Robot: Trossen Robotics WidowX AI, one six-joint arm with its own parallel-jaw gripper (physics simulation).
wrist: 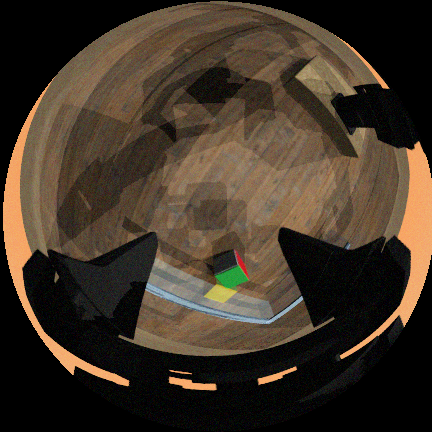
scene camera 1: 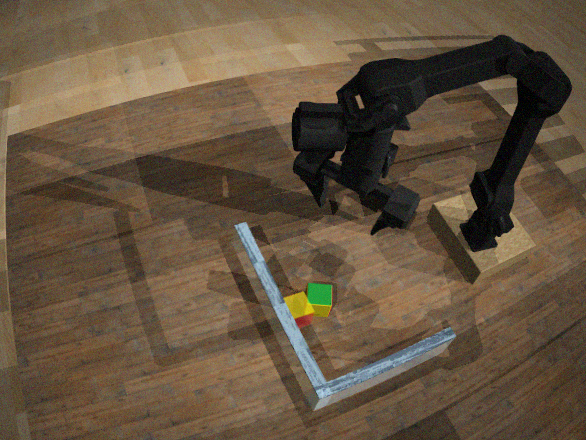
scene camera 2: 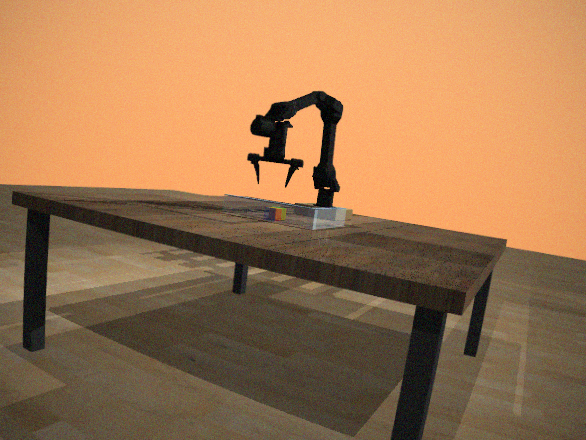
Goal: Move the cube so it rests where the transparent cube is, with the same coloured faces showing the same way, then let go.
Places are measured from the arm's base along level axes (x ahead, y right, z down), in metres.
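Pixels of known places: gripper, between the fingertips: [wrist: 218, 236] [scene camera 1: 346, 219] [scene camera 2: 271, 186]; arm's base, origin of its link: [wrist: 345, 112] [scene camera 1: 478, 236] [scene camera 2: 324, 206].
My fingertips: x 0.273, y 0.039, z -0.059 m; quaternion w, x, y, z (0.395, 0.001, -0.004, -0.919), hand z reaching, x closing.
Observation:
For each thing: its top centre in the pictures, then the offset to it from my fingertips. Level surfaces: height alone.
- solid cube, centre of its top: [wrist: 231, 278] [scene camera 1: 319, 293] dx +0.062, dy -0.088, dz +0.060 m
- transparent cube, centre of its top: [scene camera 1: 297, 305] [wrist: 219, 294] dx +0.101, dy -0.101, dz +0.060 m
- wooden table, height of its surface: dz +0.100 m
The solid cube [scene camera 1: 320, 294] [wrist: 232, 277] has a green top. It shows a yellow side and a red edge in scene camera 1, and a dark side and a red side in the wrist view. The transparent cube [scene camera 1: 299, 305] [wrist: 220, 294] has a yellow top and a red side, and stands beside the solid one, against the wall's inner side. In scene camera 2 the two overlap as a small coloured patch and I cannot tell them apart. My gripper [scene camera 1: 347, 219] [scene camera 2: 272, 185] [wrist: 218, 236] is open and empty, above the table and offset from both cubes toward the arm's side.
An L-shaped see-through wall with a light blue top edge [scene camera 1: 265, 272] [scene camera 2: 330, 218] [wrist: 190, 304] bounds the cubes on two sides. The arm's base stands on a pale wooden block [scene camera 1: 452, 245] [wrist: 325, 80]. Dark shadows cross the wooden table [scene camera 1: 150, 300] [scene camera 2: 390, 260].

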